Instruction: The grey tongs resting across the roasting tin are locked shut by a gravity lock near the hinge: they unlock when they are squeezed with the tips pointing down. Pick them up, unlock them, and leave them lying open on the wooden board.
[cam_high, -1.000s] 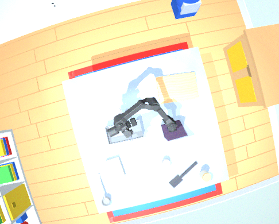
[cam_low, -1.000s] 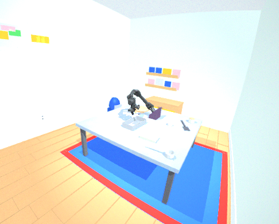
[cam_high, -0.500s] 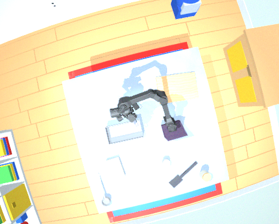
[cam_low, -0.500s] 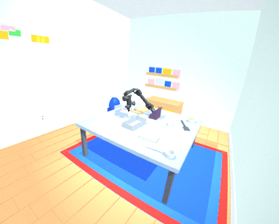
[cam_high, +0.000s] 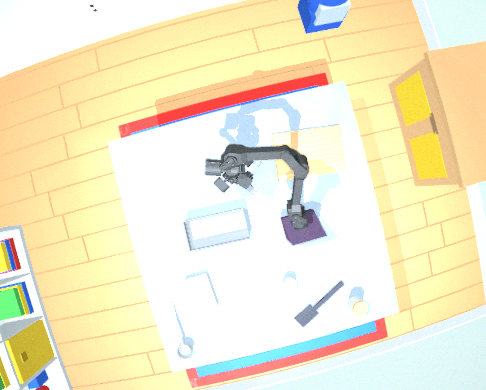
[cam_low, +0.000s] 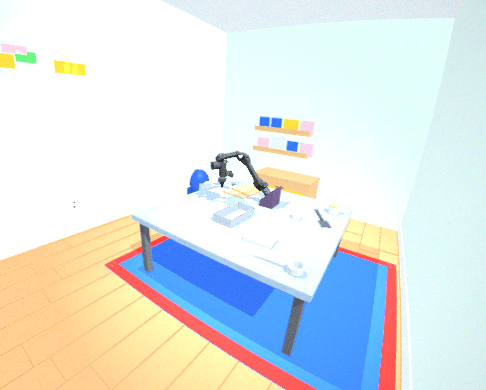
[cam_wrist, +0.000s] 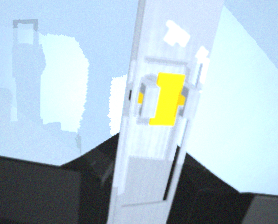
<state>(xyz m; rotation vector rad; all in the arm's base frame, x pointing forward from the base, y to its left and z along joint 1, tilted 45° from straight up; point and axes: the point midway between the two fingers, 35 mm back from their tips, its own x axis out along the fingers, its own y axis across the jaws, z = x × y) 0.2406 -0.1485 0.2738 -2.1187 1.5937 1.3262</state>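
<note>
Now: gripper tip 40 mm below the yellow lock piece, 30 mm to the right of it and 20 mm past it. From my gripper tip the other things lie so: roasting tin: 240 mm to the left, 150 mm ahead, 110 mm below; then white slab: 540 mm to the left, 320 mm ahead, 130 mm below; then wooden board: 400 mm behind, 130 mm below, 30 mm to the right.
</note>
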